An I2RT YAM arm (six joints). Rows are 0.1 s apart.
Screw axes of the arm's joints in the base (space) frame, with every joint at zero. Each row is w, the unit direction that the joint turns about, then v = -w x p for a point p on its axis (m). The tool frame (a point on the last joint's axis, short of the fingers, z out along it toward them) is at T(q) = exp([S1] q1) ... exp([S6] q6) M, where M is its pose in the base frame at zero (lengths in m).
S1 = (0, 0, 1, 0, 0, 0)
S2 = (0, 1, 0, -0.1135, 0, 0.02)
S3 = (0, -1, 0, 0.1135, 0, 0.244)
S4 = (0, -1, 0, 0.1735, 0, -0.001)
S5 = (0, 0, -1, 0, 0.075, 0)
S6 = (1, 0, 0, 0, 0.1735, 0)
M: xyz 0.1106 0 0.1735 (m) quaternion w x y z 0.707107 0 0.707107 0
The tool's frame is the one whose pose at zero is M.
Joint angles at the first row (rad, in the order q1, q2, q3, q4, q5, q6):
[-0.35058 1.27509 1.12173 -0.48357 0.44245 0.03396]
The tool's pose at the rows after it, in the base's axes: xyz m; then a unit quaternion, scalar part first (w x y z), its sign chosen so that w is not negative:
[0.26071, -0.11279, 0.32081, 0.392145, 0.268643, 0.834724, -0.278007]
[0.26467, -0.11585, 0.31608, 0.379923, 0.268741, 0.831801, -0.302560]
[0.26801, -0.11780, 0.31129, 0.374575, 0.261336, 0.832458, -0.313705]
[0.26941, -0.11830, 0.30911, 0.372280, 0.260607, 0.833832, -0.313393]
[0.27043, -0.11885, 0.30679, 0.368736, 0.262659, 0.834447, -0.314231]
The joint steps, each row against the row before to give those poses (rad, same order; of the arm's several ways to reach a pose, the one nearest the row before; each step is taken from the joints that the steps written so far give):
[-0.00002 0.01919 0.00109 0.00421 0.03578 -0.00222]
[0.00007 0.02171 -0.00280 0.01762 0.04921 -0.02097]
[-0.00080 0.01460 -0.00931 0.02548 0.01475 -0.02559]
[-0.00003 0.00695 -0.00163 0.00326 -0.00068 -0.00041]
[-0.00010 0.00675 -0.00154 -0.00003 0.00440 0.00450]

